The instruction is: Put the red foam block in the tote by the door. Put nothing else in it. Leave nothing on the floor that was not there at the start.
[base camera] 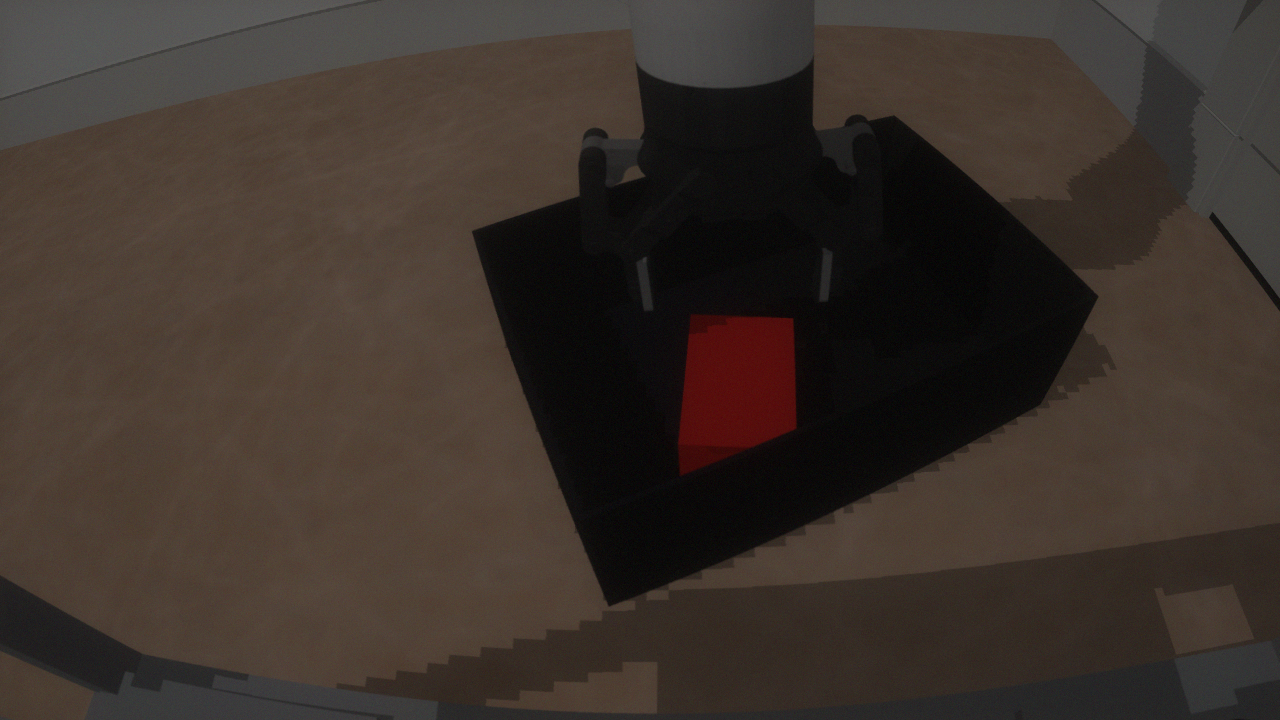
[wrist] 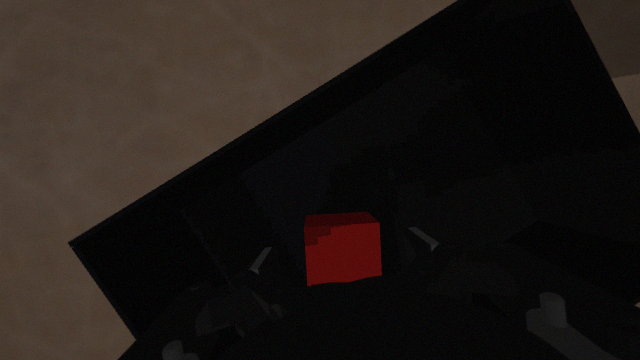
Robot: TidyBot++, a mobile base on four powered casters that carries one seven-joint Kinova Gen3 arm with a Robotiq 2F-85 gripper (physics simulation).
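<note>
The red foam block lies inside the black tote, apart from the fingers; in the base camera view its lower end is partly hidden behind the tote's near wall. The black tote stands on the floor, turned at an angle. My gripper is open and empty, pointing down over the tote. In the base camera view its fingertips are above the block's far end, one toward each side. The dark inside of the tote is hard to make out.
A pale wall runs behind the tote. White panels stand at the right, beyond the tote. Grey parts of the base show along the bottom edge. The brown floor lies around the tote, with shadows across it.
</note>
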